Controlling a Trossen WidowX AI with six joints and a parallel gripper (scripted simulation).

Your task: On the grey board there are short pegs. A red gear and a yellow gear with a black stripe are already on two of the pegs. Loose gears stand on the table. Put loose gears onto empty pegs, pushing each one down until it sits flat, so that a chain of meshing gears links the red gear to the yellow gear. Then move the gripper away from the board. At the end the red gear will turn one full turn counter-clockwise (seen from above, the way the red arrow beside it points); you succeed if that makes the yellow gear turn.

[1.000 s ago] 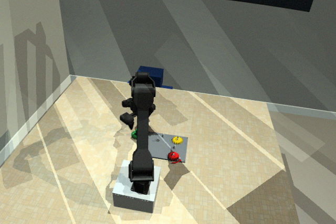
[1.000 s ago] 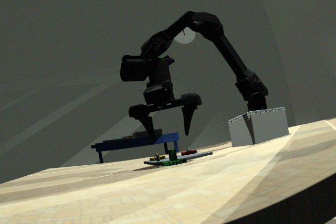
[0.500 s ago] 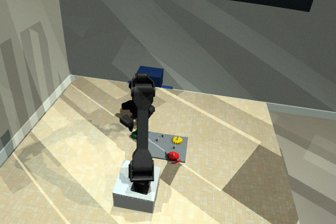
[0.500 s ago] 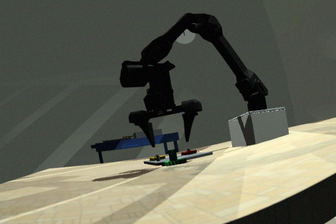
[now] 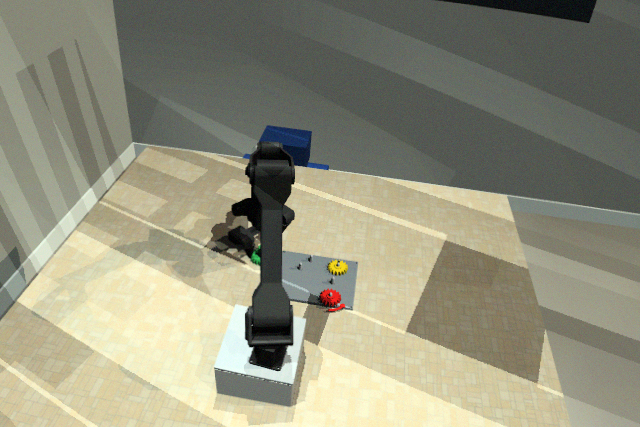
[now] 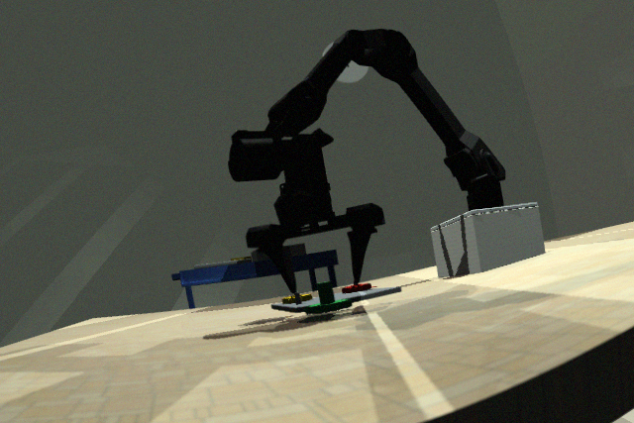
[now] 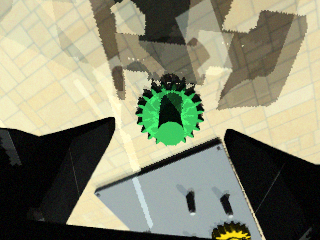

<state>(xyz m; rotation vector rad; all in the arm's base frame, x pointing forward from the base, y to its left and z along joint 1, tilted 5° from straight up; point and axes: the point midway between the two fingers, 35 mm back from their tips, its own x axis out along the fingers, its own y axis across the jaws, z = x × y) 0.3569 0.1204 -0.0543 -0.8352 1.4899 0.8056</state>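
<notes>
My gripper tip is now 20 mm above the green gear. Round my gripper tip: yellow gear (210 mm to the right, 10 mm below, 10 mm ahead); then red gear (210 mm to the right, 100 mm behind, 20 mm below); then grey board (160 mm to the right, 40 mm behind, 20 mm below).
</notes>
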